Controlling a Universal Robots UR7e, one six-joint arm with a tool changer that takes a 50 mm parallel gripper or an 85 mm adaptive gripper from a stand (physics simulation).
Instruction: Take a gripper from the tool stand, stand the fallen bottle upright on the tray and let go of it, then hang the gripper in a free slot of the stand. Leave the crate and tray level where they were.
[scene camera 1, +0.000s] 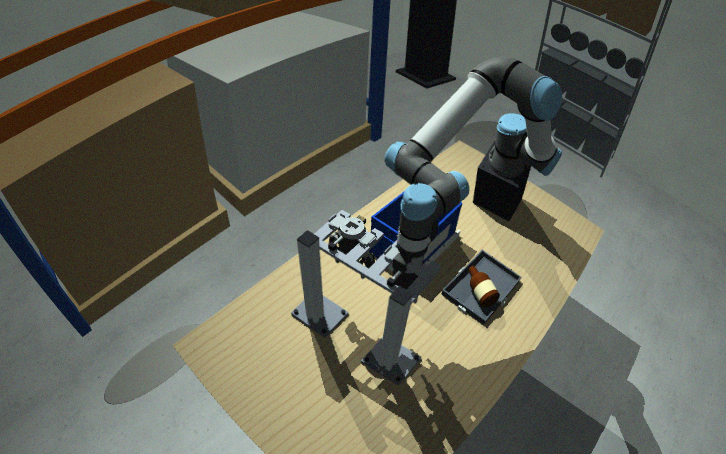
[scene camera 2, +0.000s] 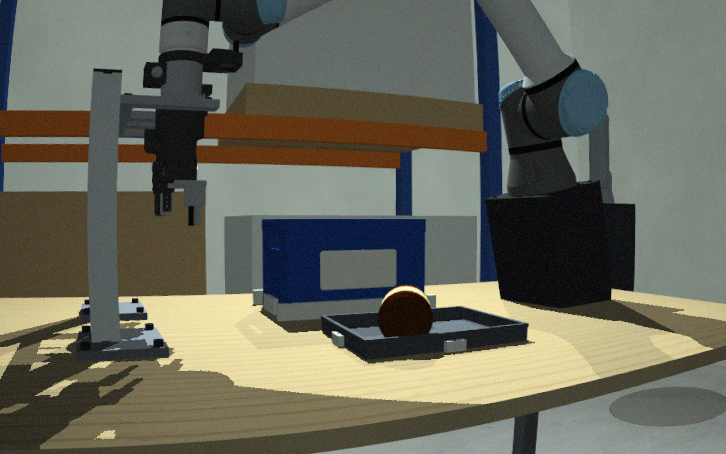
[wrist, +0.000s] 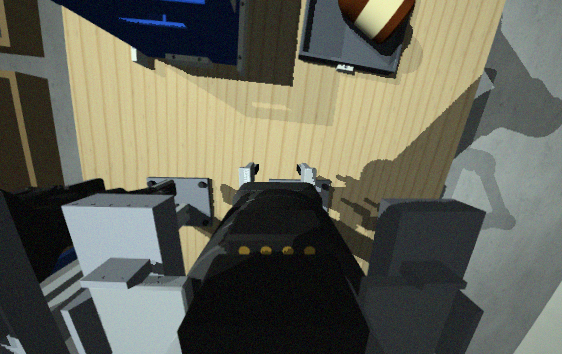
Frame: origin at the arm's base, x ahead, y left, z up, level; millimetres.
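Where they show: arm's base at its link origin: (scene camera 1: 506, 162) (scene camera 2: 542, 189).
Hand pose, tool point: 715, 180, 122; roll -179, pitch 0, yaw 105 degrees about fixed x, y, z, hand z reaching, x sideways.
Things, the pixels of their centre, and the offset from my tool point, as dx, dy, dz. Level surfaces: height alone.
- brown bottle at the middle of its body: (scene camera 2: 405, 310) (scene camera 1: 481, 284) -329, +64, -318
- dark tray at the middle of its body: (scene camera 2: 421, 328) (scene camera 1: 483, 285) -354, +62, -348
- blue crate at the middle of its body: (scene camera 2: 341, 263) (scene camera 1: 416, 227) -295, -242, -273
- wooden table at its surface level: dz -360
My gripper (scene camera 2: 178, 210) (wrist: 277, 172), the parallel one, is under the arm's wrist with its coupling between two prongs of the tool stand (scene camera 1: 310, 273) (scene camera 2: 104, 214) (wrist: 117, 225). Its fingers point down and stand apart, empty; scene camera 1 hides them. The brown bottle (scene camera 1: 484, 289) (scene camera 2: 405, 316) (wrist: 382, 17) with a cream label lies on its side in the dark tray (scene camera 1: 502, 268) (scene camera 2: 500, 337) (wrist: 320, 40). Its base faces scene camera 2; its neck is cut off in the wrist view. The gripper is high above the table, away from the bottle.
The blue crate (scene camera 1: 386, 215) (scene camera 2: 294, 267) (wrist: 200, 45) stands beside the tray, partly behind the arm in scene camera 1. Another gripper (scene camera 1: 353, 227) hangs in the stand's far slot. The stand's two posts have bolted base plates on the wooden table (scene camera 1: 256, 342) (scene camera 2: 299, 374) (wrist: 200, 125).
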